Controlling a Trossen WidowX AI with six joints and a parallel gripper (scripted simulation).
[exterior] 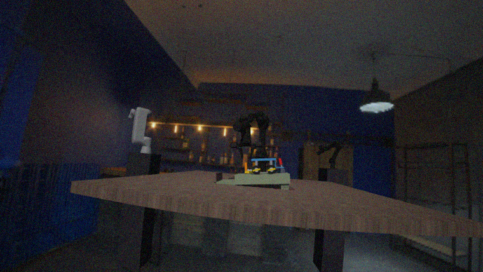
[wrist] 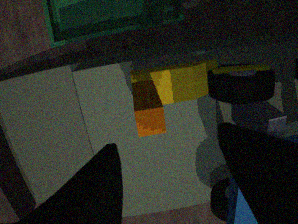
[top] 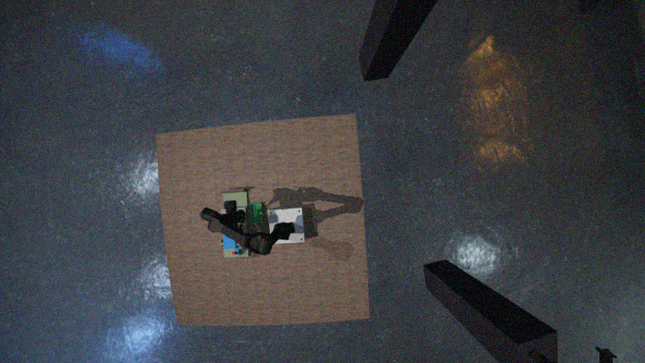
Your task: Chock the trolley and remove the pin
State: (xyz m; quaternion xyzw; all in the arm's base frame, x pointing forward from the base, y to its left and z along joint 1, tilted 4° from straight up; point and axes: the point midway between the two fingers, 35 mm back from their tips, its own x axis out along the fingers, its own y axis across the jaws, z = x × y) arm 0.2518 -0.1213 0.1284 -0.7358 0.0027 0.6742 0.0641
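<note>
Now: the stop pin 60 mm ahead of my gripper tip, 200 mm to the left of it and 20 mm below it. The rest, counted from my gripper tip: yellow chock: 20 mm to the left, 60 mm below; blue trolley: 70 mm ahead, 100 mm to the left, 30 mm below; ramp: 60 mm ahead, 90 mm to the left, 100 mm below.
</note>
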